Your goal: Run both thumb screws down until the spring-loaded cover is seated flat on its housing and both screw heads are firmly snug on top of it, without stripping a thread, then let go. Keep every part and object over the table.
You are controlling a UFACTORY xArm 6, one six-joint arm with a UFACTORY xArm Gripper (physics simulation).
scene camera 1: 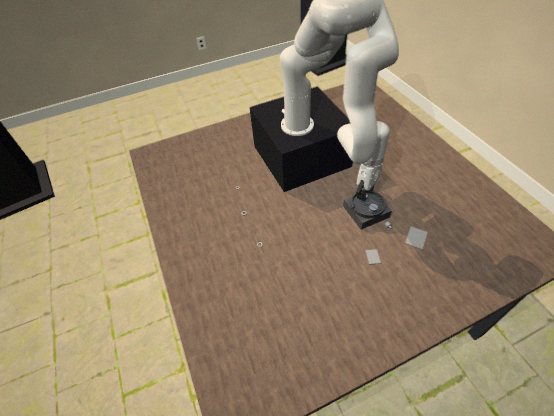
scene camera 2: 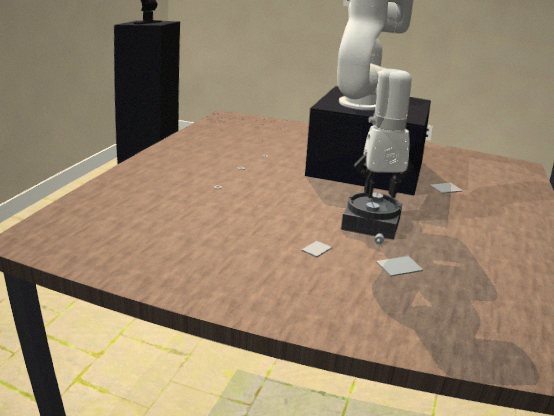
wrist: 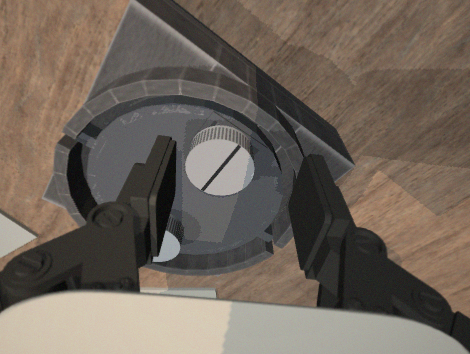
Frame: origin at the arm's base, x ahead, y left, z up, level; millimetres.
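Seen in the pictures: gripper, fingertip midpoint: (scene camera 1: pixel 364 194) (scene camera 2: pixel 380 196) (wrist: pixel 236 172); arm's base, origin of the base link: (scene camera 1: pixel 297 125) (scene camera 2: pixel 360 104).
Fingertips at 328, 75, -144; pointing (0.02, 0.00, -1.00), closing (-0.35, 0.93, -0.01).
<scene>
Pixels of each thing's top centre, then the offset from my fingertips to it, as dx, dy, dz.
- dark square housing, middle of its top: (wrist: pixel 184 203) (scene camera 2: pixel 374 202) (scene camera 1: pixel 368 202) +33, -12, -4
- round grey cover, middle of its top: (wrist: pixel 186 195) (scene camera 2: pixel 374 204) (scene camera 1: pixel 367 203) +33, -12, -10
- slotted thumb screw, middle of its top: (wrist: pixel 219 169) (scene camera 2: pixel 377 195) +1, -8, +2
- small silver knob, middle of its top: (scene camera 2: pixel 379 236) (scene camera 1: pixel 389 223) +134, +6, -40
The dark square housing (scene camera 1: pixel 364 220) (scene camera 2: pixel 369 225) (wrist: pixel 145 47) stands on the table with a round raised rim. The round grey cover (wrist: pixel 125 150) lies inside the rim; whether it is flat cannot be told. One slotted thumb screw (wrist: pixel 219 167) (scene camera 2: pixel 378 195) stands on the cover, its knurled side showing. The other thumb screw (wrist: pixel 168 248) (scene camera 2: pixel 372 206) (scene camera 1: pixel 373 207) is partly hidden by a finger in the wrist view. My gripper (wrist: pixel 236 172) (scene camera 2: pixel 381 192) is open, its fingers apart on either side of the first screw, with gaps to its head. Seating of both heads is unclear.
A small silver knob (scene camera 1: pixel 388 225) (scene camera 2: pixel 379 239) is near the housing. Pale plates (scene camera 1: pixel 416 237) (scene camera 1: pixel 373 257) (scene camera 2: pixel 446 188) lie around it. Small rings (scene camera 1: pixel 237 187) (scene camera 1: pixel 244 213) (scene camera 1: pixel 259 244) lie farther left. The black base block (scene camera 1: pixel 317 162) (scene camera 2: pixel 360 150) stands behind.
</scene>
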